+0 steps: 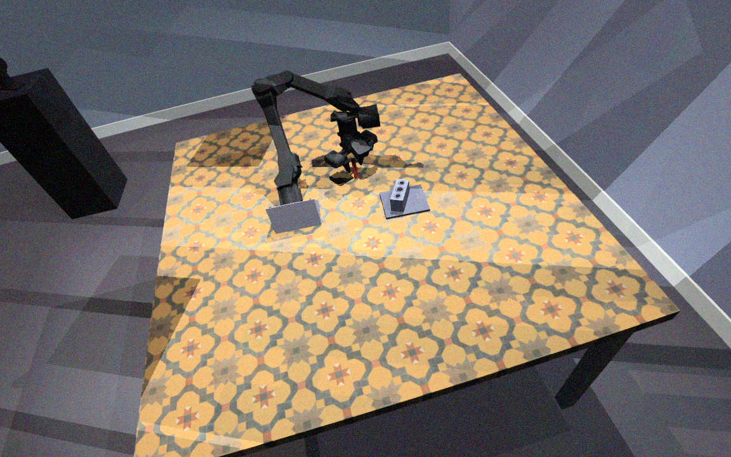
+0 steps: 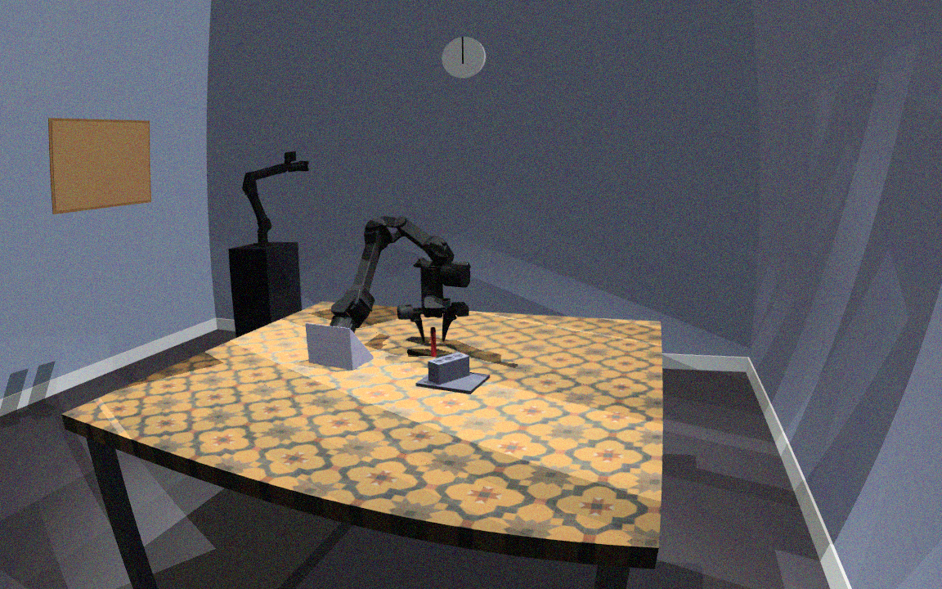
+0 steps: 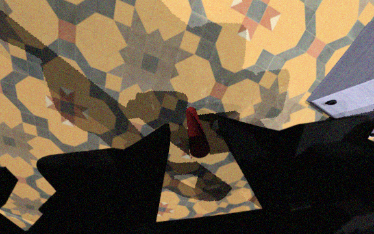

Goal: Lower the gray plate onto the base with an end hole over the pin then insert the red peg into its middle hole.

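Right now my gripper tip is right at the red peg. The rest, counted from my gripper tip: gray plate (110 mm ahead, 170 mm to the right); then flat square base (130 mm ahead, 160 mm to the right, 30 mm below).
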